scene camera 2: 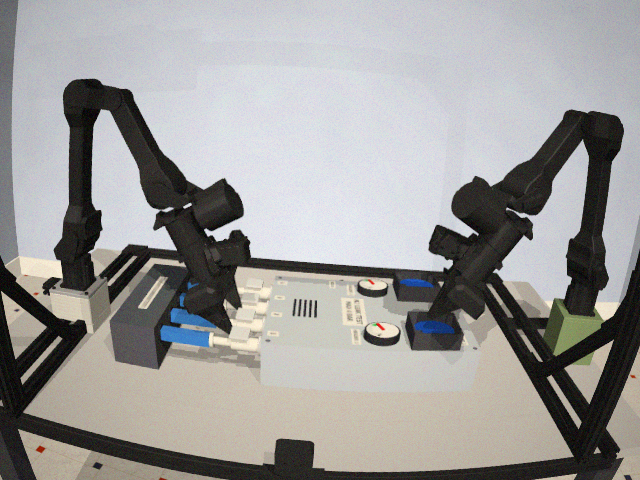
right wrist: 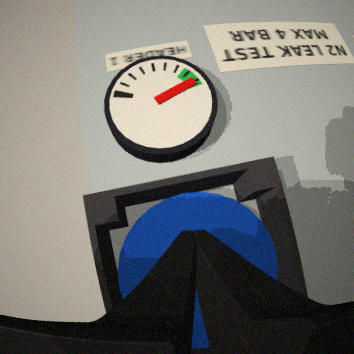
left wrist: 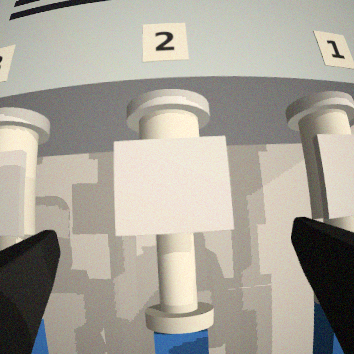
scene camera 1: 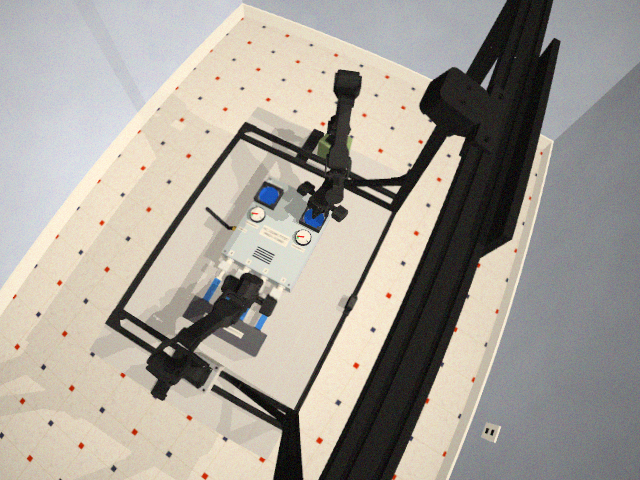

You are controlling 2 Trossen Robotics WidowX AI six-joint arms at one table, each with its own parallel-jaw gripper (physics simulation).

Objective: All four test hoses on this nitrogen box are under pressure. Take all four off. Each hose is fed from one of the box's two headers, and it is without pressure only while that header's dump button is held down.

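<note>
The pale blue nitrogen box carries four white fittings with blue hoses, all attached. My left gripper is open, its fingers on either side of the hose 2 fitting, apart from its white block. Fitting 1 and part of fitting 3 stand beyond the fingers. My right gripper is shut and empty, with its tips over the header 1 dump button; contact cannot be made out. The header 1 gauge has its needle in the green.
The other blue dump button and gauge sit on the far side of the box in scene camera 2. The hoses enter a dark grey block. A black lever sticks out beside the box. Black frame rails surround the table.
</note>
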